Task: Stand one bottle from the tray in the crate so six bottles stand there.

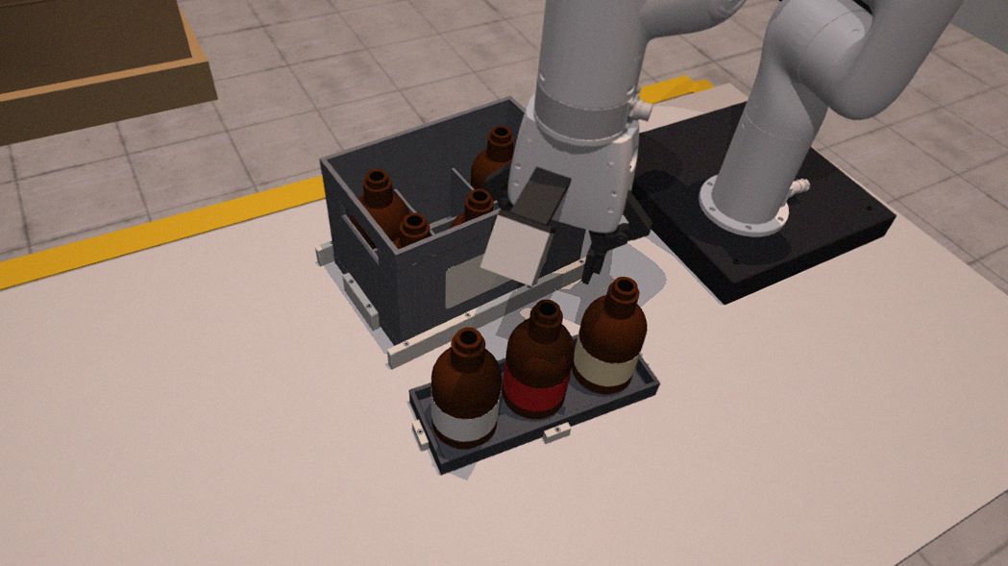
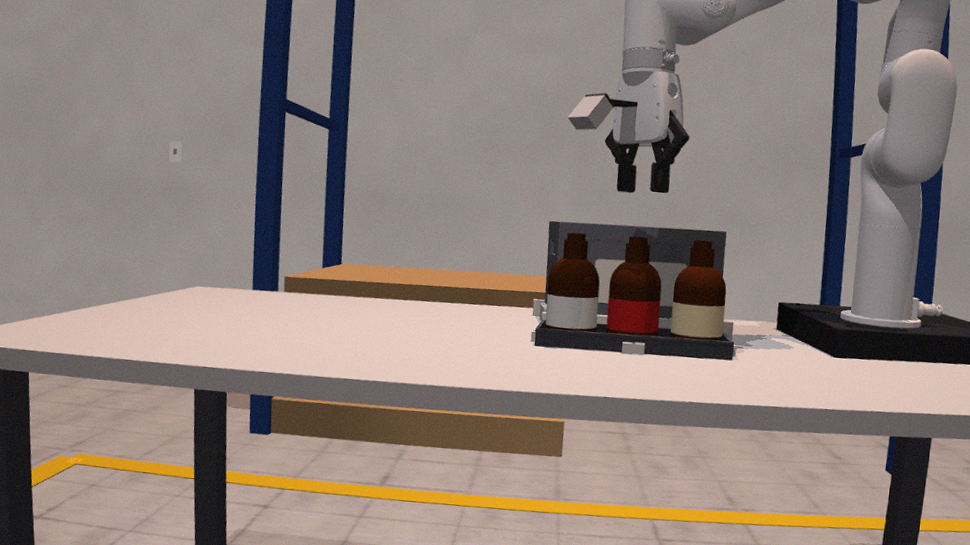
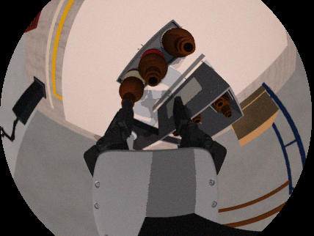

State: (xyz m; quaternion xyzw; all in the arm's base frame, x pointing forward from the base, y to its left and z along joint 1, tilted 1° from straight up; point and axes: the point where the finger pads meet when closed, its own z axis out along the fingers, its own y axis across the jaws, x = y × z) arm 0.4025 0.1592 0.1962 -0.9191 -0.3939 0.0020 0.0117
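Right now the dark tray is 230 mm below my hand. Also, from my hand: dark grey crate (230 mm to the right, 160 mm below, 10 mm ahead).
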